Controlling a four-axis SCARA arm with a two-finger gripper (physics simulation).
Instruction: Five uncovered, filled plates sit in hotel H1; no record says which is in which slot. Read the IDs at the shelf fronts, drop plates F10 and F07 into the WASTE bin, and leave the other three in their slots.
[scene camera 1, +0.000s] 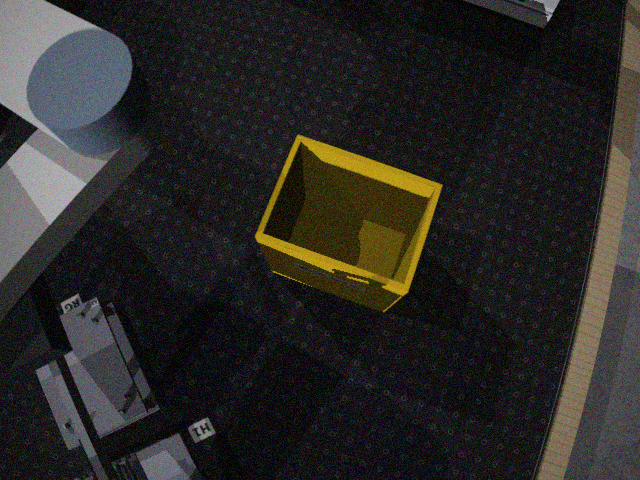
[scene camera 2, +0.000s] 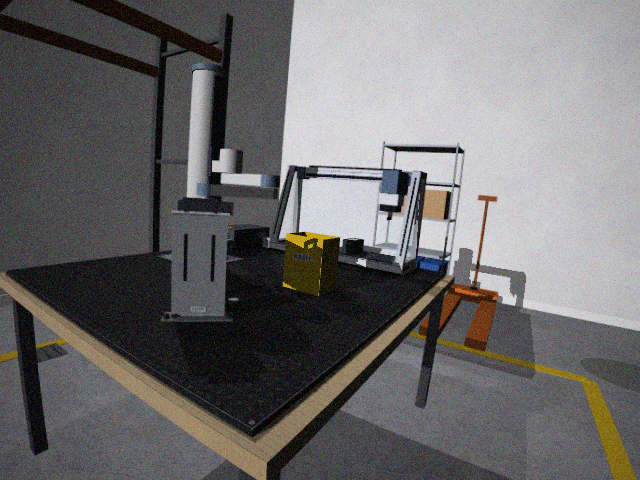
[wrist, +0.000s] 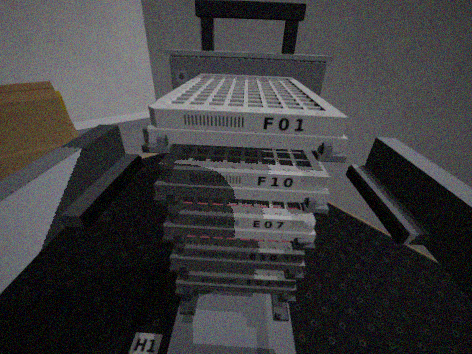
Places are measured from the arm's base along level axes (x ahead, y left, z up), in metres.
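Where they show: gripper, fingertip midpoint: (wrist: 244, 150).
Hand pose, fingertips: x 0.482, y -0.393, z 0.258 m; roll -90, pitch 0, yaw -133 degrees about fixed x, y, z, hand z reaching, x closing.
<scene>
Things, the pixels of their top centre, and the offset from my fingertips. "*": a spot on its surface instead.
- F01, middle of its top: (wrist: 246, 86) dx +0.039, dy -0.035, dz +0.021 m
- F10, middle of its top: (wrist: 244, 128) dx +0.039, dy -0.035, dz -0.007 m
- E07, middle of its top: (wrist: 242, 162) dx +0.039, dy -0.035, dz -0.035 m
- H1 sign, middle of its top: (scene camera 1: 201, 430) (wrist: 145, 345) dx +0.065, dy +0.075, dz -0.245 m
- yellow WASTE bin, middle of its top: (scene camera 1: 350, 209) (scene camera 2: 313, 235) dx +0.164, dy +0.367, dz -0.045 m
- pale nest, middle of its top: (scene camera 1: 77, 373) dx -0.098, dy +0.093, dz -0.175 m
- RG sign, middle of its top: (scene camera 1: 72, 305) dx -0.176, dy +0.165, dz -0.245 m
- small black block, surface spot: (scene camera 2: 353, 245) * dx +0.077, dy +0.909, dz -0.149 m
In the wrist view my gripper (wrist: 244, 150) is open and empty, its fingers spread either side of the plate stack in hotel H1, beyond which they stand wider. From the top, the shelf fronts read F01 (wrist: 240, 119), F10 (wrist: 275, 182) and E07 (wrist: 268, 225). Below them, the fourth plate, E10 (wrist: 277, 256), is faint in shade, and the lowest plate, F07 (wrist: 270, 282), is hardly legible. The H1 sign (wrist: 145, 343) (scene camera 1: 201, 429) lies beside the hotel's base. The yellow WASTE bin (scene camera 1: 361, 162) (scene camera 2: 310, 266) stands upright; no plate shows inside it.
The arm (scene camera 1: 77, 77) (scene camera 2: 248, 179) extends from its grey pedestal (scene camera 2: 199, 268). A pale nest (scene camera 1: 93, 335) lies by the RG sign (scene camera 1: 71, 303), left of the bin. A gantry frame (scene camera 2: 351, 171) and a small black block (scene camera 2: 353, 245) stand behind the bin. A wooden table edge (scene camera 1: 594, 310) runs at right.
</scene>
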